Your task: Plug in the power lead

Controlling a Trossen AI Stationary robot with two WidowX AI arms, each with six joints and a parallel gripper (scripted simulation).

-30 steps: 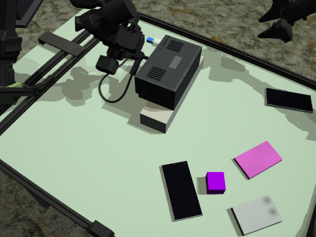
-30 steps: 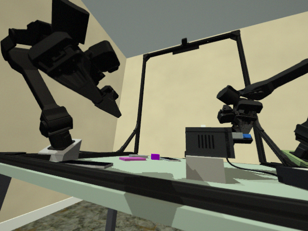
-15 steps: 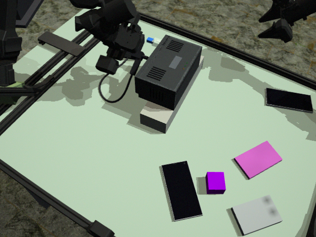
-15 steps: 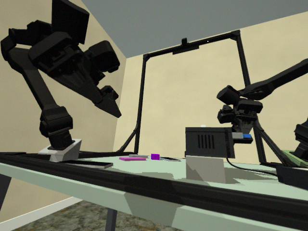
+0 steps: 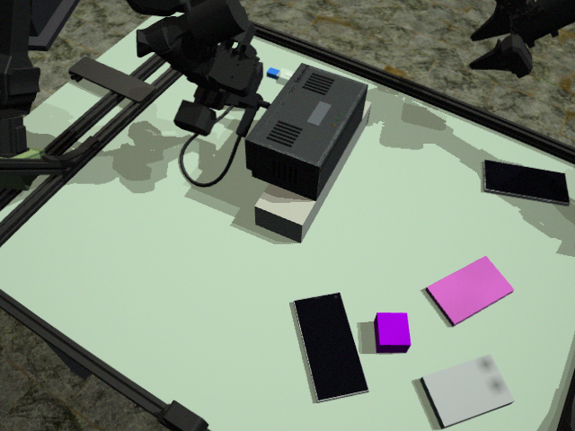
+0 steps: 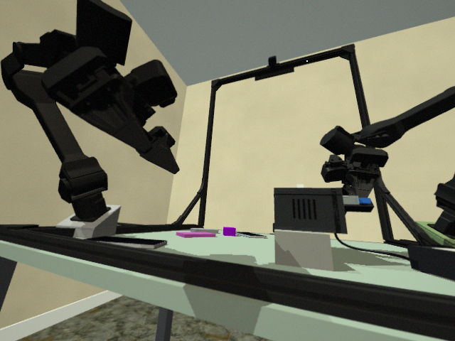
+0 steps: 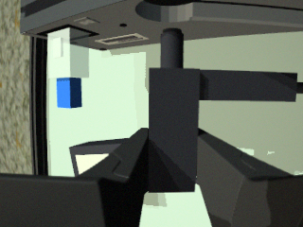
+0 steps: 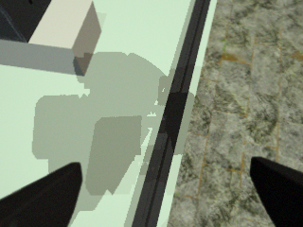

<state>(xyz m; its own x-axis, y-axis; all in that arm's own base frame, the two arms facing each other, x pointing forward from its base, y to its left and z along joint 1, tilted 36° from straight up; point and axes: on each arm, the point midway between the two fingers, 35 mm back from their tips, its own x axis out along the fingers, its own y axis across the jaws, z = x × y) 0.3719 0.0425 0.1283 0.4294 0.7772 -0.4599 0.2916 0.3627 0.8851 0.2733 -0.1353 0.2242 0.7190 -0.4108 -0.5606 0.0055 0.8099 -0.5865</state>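
Now: the white plug 8 cm to the right of my left hand, 6 cm ahead of it and 2 cm below it. Round my left hand: purple cube 33 cm behind, 28 cm to the right, 12 cm below.
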